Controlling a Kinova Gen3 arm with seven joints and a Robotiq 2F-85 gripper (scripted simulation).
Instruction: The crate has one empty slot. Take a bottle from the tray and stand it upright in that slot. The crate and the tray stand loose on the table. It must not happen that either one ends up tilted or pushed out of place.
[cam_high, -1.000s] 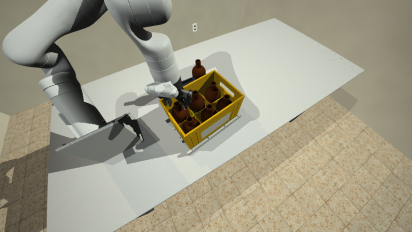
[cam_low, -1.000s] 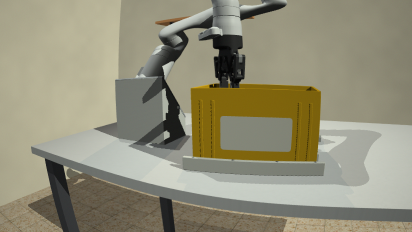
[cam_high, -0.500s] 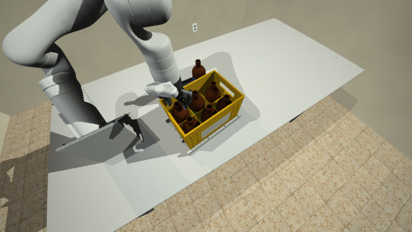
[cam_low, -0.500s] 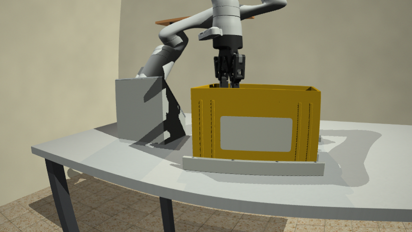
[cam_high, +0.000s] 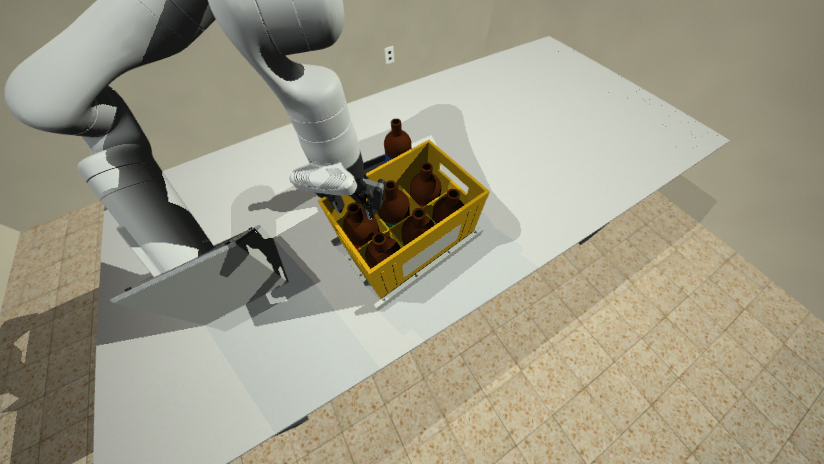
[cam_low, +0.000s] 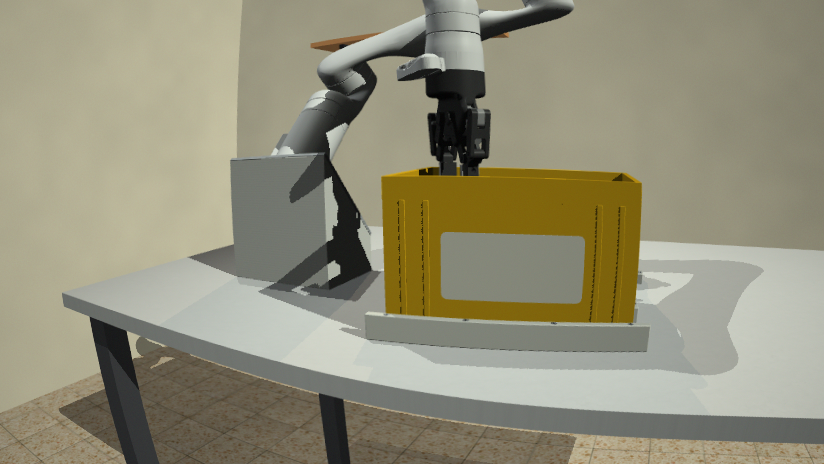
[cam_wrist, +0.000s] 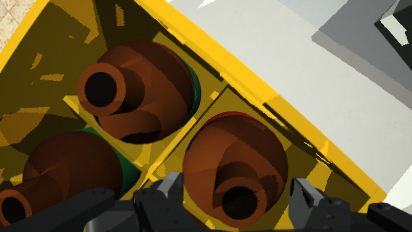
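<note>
Right now the yellow crate is 90 mm ahead of my hand, 50 mm to the right of it and 80 mm below it. Also, from my hand: tray (130 mm ahead, 170 mm to the left, 150 mm below).
</note>
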